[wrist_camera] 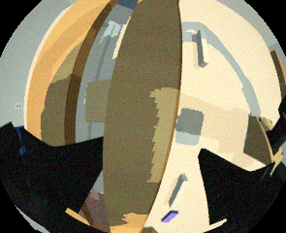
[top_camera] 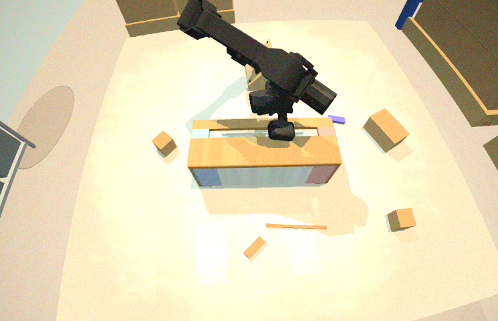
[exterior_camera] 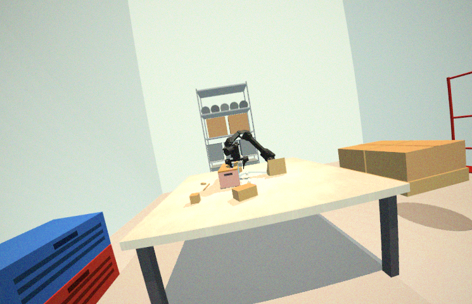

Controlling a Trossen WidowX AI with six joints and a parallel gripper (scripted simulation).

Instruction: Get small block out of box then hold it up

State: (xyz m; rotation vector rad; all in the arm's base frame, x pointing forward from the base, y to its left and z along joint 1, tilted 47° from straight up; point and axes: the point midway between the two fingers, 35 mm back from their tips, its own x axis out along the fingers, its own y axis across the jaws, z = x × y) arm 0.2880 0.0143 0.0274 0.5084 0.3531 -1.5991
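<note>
Now: gripper tip 5 cm short of the pale tan block and 4 cm to the left of it. From my gripper tip the other things lie so: box: 3 cm to the right, 3 cm ahead, 2 cm below; thin stick: 27 cm ahead, 8 cm below, 3 cm to the left; purple piece: 25 cm to the left, 8 cm below, 6 cm behind.
</note>
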